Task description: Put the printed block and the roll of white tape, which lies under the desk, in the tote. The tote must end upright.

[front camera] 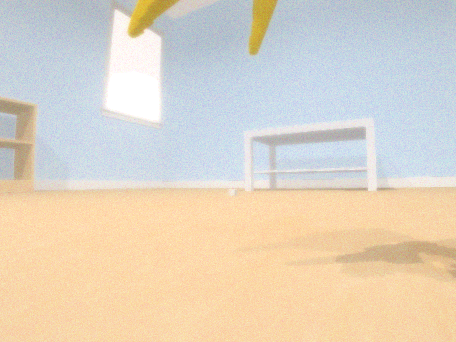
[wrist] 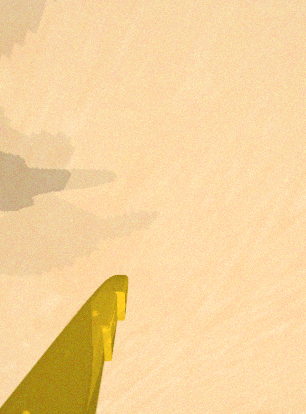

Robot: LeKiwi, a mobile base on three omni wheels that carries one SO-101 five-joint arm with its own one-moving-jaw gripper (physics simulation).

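Frame: origin at the arm's base, x ahead, y left, z up, level; metres.
Where they show: hand at its tool point: (front camera: 249,47) (wrist: 127,291).
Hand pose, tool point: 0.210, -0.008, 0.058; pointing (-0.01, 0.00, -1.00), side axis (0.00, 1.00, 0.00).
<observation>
Each offset is from my tool point to the top centre of the thing, as dx, dy, dz. "spot": to the spot under its first point.
My gripper (front camera: 193,45) is open and empty, its two yellow jaws wide apart at the top of the front camera view. In the wrist view one notched yellow jaw shows at the lower left, over bare floor. A small white thing @(+1.070, +0.019, -0.119) (front camera: 232,192) sits on the floor far ahead, just left of the white table's left leg; it is too small and blurred to tell what it is. The printed block, the tote and a roll of tape that I can name with certainty do not show in either view.
A white table or desk @(spot: +1.361, -0.832, +0.070) (front camera: 371,155) with a low shelf stands far ahead, right of centre, near the blue wall. A wooden shelf unit (front camera: 28,145) stands at the left edge. A bright window (front camera: 134,70) is on the wall. The arm's shadow (front camera: 400,251) falls on the floor at right.
</observation>
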